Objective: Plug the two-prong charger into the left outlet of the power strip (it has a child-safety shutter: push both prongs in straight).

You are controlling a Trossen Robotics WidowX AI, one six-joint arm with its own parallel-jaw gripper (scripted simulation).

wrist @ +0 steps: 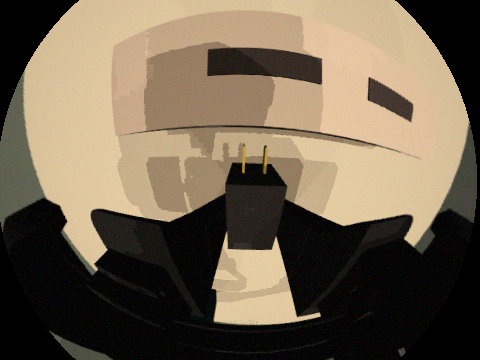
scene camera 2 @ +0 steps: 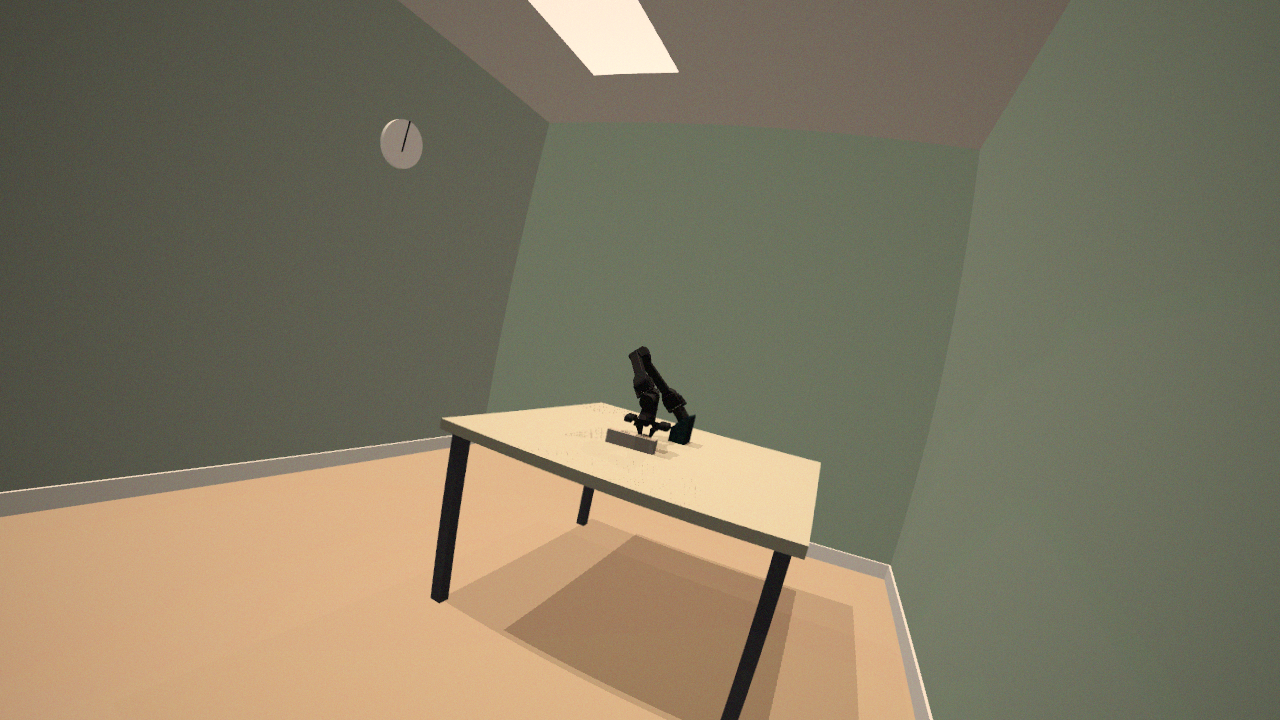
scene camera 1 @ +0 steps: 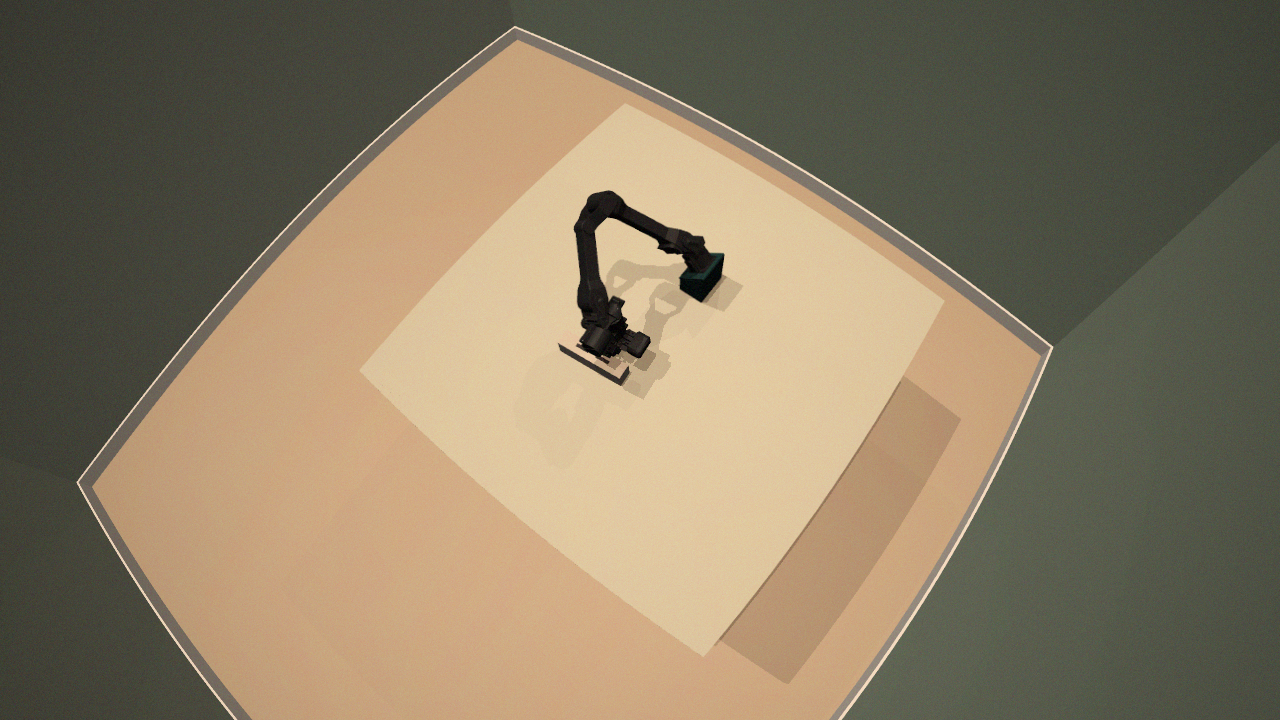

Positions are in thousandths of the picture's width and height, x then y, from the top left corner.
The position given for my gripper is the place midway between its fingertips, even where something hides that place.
My gripper (scene camera 1: 483, 477) holds a two-prong charger (wrist: 530, 535).
My gripper shows as well in the wrist view (wrist: 522, 554).
